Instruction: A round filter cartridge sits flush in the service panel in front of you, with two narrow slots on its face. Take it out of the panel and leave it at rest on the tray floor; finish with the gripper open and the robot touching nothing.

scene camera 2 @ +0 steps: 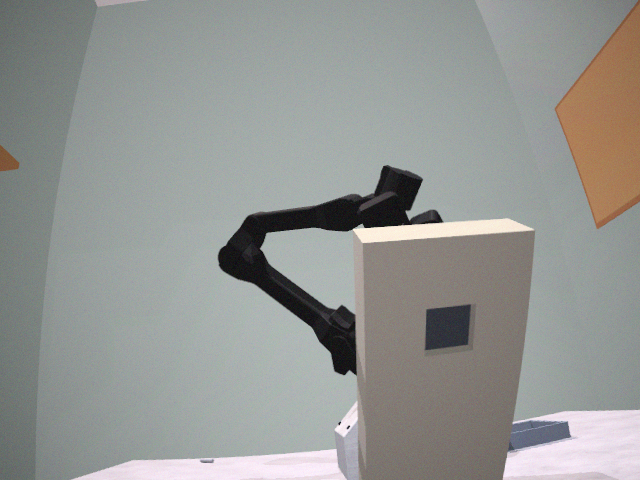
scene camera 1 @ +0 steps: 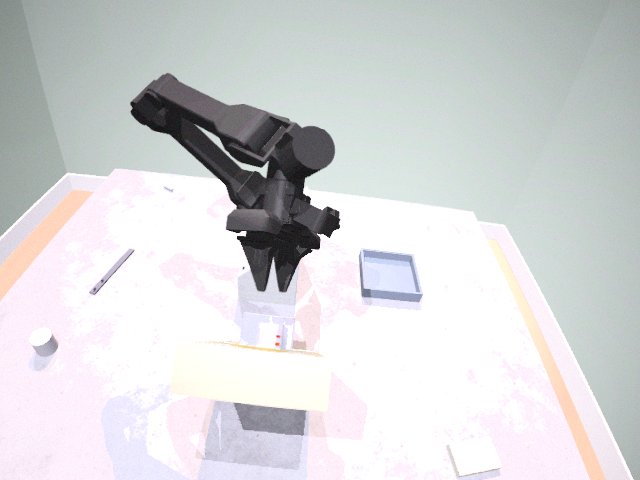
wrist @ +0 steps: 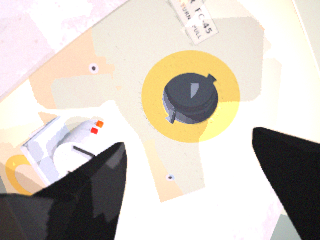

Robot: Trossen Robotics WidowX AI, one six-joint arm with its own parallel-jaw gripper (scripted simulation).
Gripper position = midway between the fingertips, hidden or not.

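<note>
You'd find my gripper [scene camera 1: 272,291] open, with nothing held in it. The wrist view has the gripper [wrist: 189,143] too, plus a filter cartridge [wrist: 91,137] and a cream service panel [wrist: 183,92]. Scene camera 2 doesn't show the cartridge, which is hidden by the panel.
</note>
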